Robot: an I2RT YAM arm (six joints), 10 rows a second.
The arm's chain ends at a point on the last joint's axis. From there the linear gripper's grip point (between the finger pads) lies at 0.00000 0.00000 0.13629 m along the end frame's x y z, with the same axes.
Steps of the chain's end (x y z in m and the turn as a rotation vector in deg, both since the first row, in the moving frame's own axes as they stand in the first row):
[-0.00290, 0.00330, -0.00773, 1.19, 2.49, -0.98]
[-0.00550, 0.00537, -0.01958, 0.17, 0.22, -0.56]
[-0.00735, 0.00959, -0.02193, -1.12, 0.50, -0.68]
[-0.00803, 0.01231, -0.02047, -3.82, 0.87, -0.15]
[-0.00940, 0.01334, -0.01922, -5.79, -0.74, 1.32]
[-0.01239, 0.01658, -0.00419, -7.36, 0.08, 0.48]
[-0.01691, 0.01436, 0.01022, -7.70, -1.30, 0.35]
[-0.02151, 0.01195, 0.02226, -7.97, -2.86, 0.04]
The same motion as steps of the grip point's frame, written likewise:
[0.00300, 0.00042, -0.00789, 1.19, 2.49, -0.98]
[-0.00498, 0.00496, -0.01958, 0.17, 0.22, -0.56]
[-0.00614, 0.01225, -0.02196, -1.12, 0.50, -0.68]
[-0.00595, 0.02139, -0.02079, -3.82, 0.87, -0.15]
[-0.01132, 0.02707, -0.01993, -5.79, -0.74, 1.32]
[-0.01227, 0.03404, -0.00531, -7.36, 0.08, 0.48]
[-0.02005, 0.03261, 0.00896, -7.70, -1.30, 0.35]
[-0.02829, 0.03084, 0.02077, -7.97, -2.86, 0.04]

